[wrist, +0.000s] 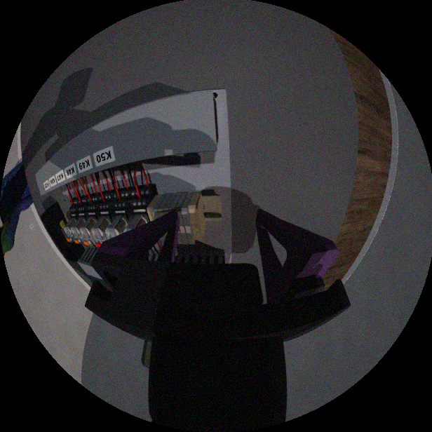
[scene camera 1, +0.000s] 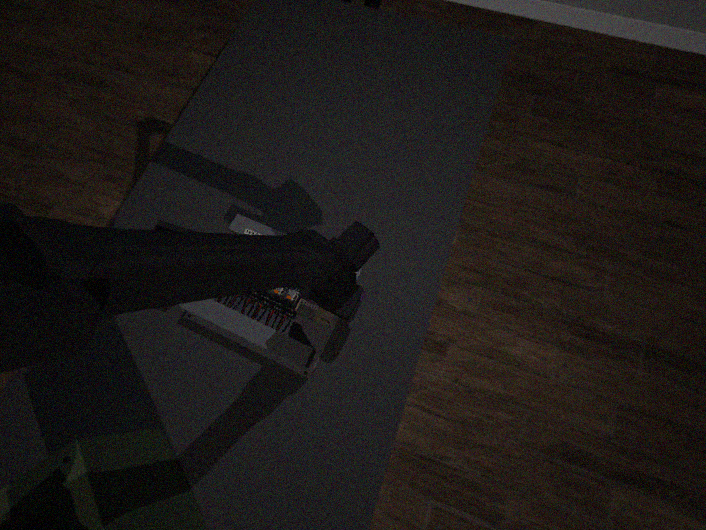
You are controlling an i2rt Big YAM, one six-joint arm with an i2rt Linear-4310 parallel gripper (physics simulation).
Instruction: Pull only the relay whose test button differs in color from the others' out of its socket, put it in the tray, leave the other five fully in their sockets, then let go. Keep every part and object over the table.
Labels:
gripper: wrist; scene camera 1
same spot on gripper: point(scene camera 1: 345, 308) = point(wrist: 283, 340)

